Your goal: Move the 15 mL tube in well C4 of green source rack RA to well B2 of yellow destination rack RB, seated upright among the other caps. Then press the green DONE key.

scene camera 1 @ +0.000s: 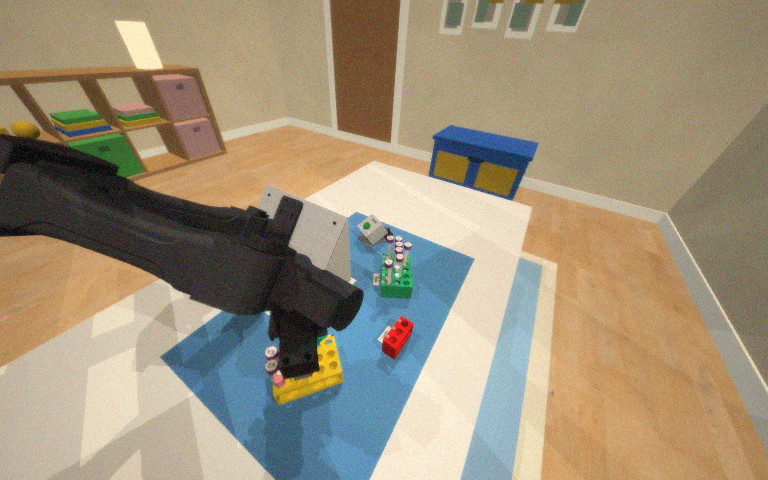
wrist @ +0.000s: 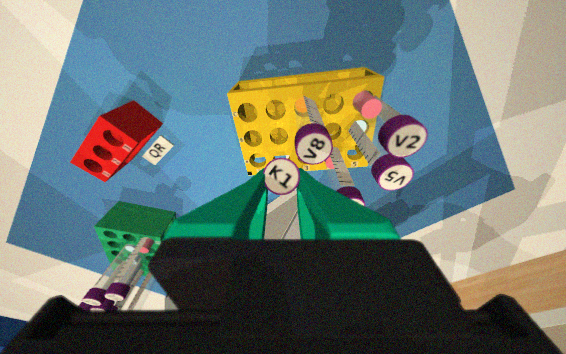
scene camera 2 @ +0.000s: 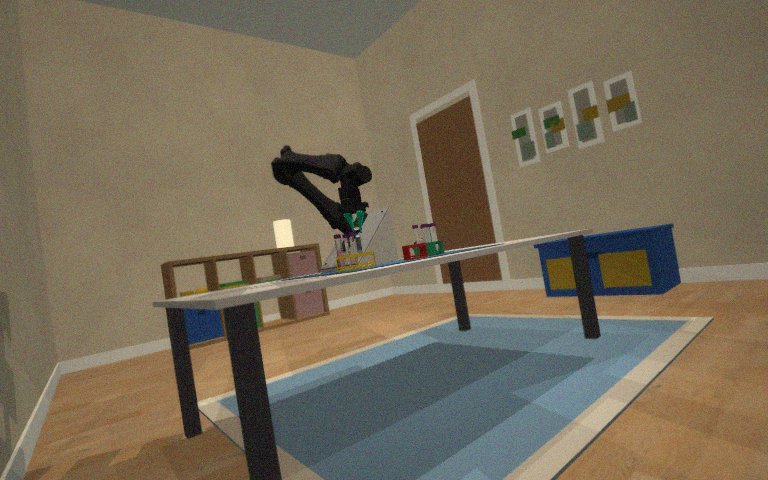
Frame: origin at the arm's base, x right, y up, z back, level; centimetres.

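Where they show: gripper, fingertip midpoint: (wrist: 282, 176) (scene camera 2: 357, 233); arm's base, link origin: (scene camera 1: 281, 234).
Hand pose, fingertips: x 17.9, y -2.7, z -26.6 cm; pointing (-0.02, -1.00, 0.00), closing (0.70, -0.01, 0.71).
Note:
Things, the pixels of their top centre, and the offset from my fingertips. "spot": a spot on its surface instead. Level surfaces: height alone.
- yellow rack RB, top centre: (wrist: 305, 134) (scene camera 1: 306, 361) (scene camera 2: 355, 254) dx +1.4, dy -6.8, dz +1.5 cm
- V2, surface spot: (wrist: 403, 136) spot: dx +6.8, dy +0.7, dz +2.4 cm
- V5, surface spot: (wrist: 393, 171) spot: dx +5.4, dy +0.7, dz +4.2 cm
- partly hidden tube, surface spot: (wrist: 350, 195) spot: dx +2.3, dy +0.4, dz +4.2 cm
- green rack RA, top centre: (wrist: 134, 256) (scene camera 1: 396, 269) (scene camera 2: 428, 242) dx -31.7, dy -6.8, dz -2.1 cm
- green DONE key, surface spot: (scene camera 1: 367, 225) spot: dx -42.8, dy -4.8, dz +15.0 cm
- red three-hole rack, top centre: (wrist: 102, 153) (scene camera 1: 398, 331) (scene camera 2: 413, 244) dx -14.5, dy -6.8, dz -11.5 cm
- QR card, surface spot: (wrist: 158, 149) spot: dx -14.4, dy -11.6, dz -8.3 cm
- blue mat, surface height: dy -11.8 cm
My gripper (scene camera 2: 355, 218) (wrist: 282, 176) is shut on the purple-ringed, white-topped tube K1 (wrist: 281, 176), held above the yellow rack RB (scene camera 1: 311, 387) (wrist: 262, 124). In the wrist view the cap covers part of the rack's near edge around column 2. The tube's lower end is hidden, so I cannot tell whether it is over or in a well. Tubes V8 (wrist: 313, 143), V2 (wrist: 403, 136), V5 (wrist: 393, 171) and one partly hidden tube (wrist: 350, 195) stand in RB. The green rack RA (scene camera 1: 396, 290) (wrist: 142, 214) holds several capped tubes. The green DONE key (scene camera 1: 367, 225) is on a grey box.
A red three-hole rack (scene camera 1: 397, 337) (scene camera 2: 414, 251) (wrist: 131, 122) lies beside a QR card (wrist: 158, 149), between the green and yellow racks. A pale upright panel (scene camera 1: 320, 226) stands behind the arm. The racks sit on a blue mat (scene camera 1: 351, 418) (wrist: 200, 40).

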